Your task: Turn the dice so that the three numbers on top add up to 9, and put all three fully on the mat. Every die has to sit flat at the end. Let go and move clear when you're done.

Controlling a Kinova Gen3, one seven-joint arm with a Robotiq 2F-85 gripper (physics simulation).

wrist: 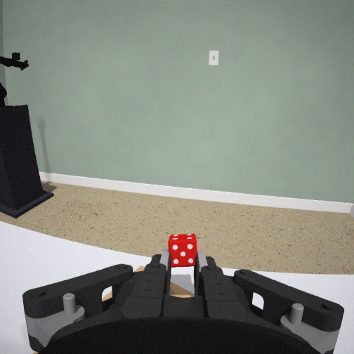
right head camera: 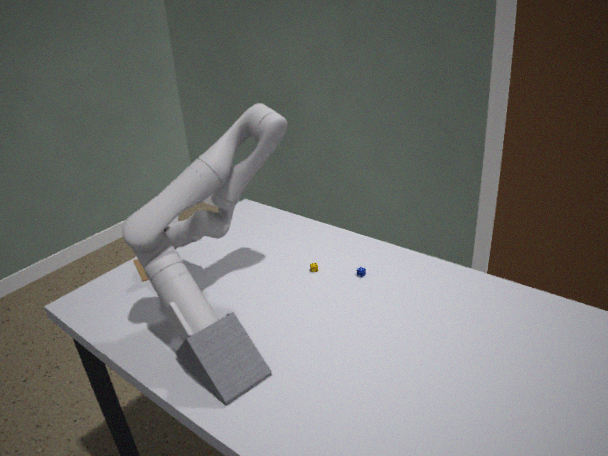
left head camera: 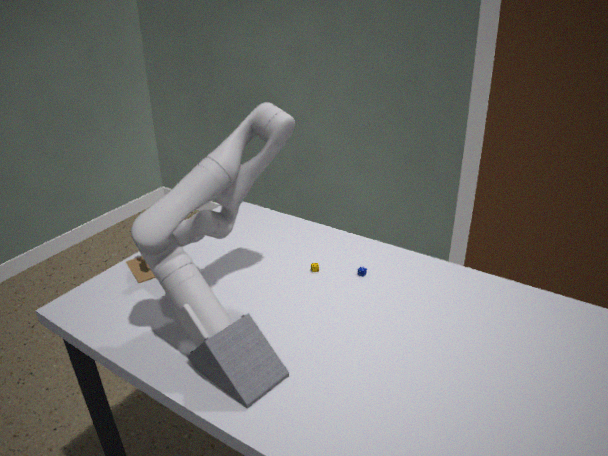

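Pixels of known places: arm's base, origin of its link: (right head camera: pixel 203 332) (left head camera: pixel 217 334).
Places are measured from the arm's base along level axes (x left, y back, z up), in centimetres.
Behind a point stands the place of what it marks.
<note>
In the wrist view, my gripper (wrist: pixel 182 261) is shut on the red die (wrist: pixel 183 251). A five-pip face is towards the camera, and the upper face shows at a steep slant. The gripper points almost level across the table edge; the arm hides it and the red die in both head views. The tan mat (left head camera: pixel 135 272) @(y -6.9, x 47.6, z -6.6 cm) (right head camera: pixel 141 270) @(y -7.2, x 47.7, z -6.5 cm) (wrist: pixel 178 290) lies at the far left of the table, partly hidden by the arm and, in the wrist view, by the gripper. The yellow die (left head camera: pixel 314 267) @(y -42.4, x 6.2, z -5.2 cm) (right head camera: pixel 313 267) @(y -42.4, x 6.1, z -5.2 cm) and blue die (left head camera: pixel 362 271) @(y -49.6, x -6.1, z -5.2 cm) (right head camera: pixel 361 272) @(y -49.6, x -6.3, z -5.3 cm) lie apart on the table, off the mat; their pips are too small to read.
The white table (left head camera: pixel 400 350) @(y -29.4, x -31.7, z -7.0 cm) (right head camera: pixel 390 360) @(y -27.7, x -33.7, z -7.0 cm) carries the arm's grey wedge base (left head camera: pixel 247 360) @(y 0.7, x -10.8, z -0.8 cm) (right head camera: pixel 229 357) @(y 0.5, x -10.7, z -0.7 cm) near its front edge. A dark pedestal (wrist: pixel 17 155) stands on the floor at the left of the wrist view. A green wall (wrist: pixel 125 110) rises beyond the table edge.
</note>
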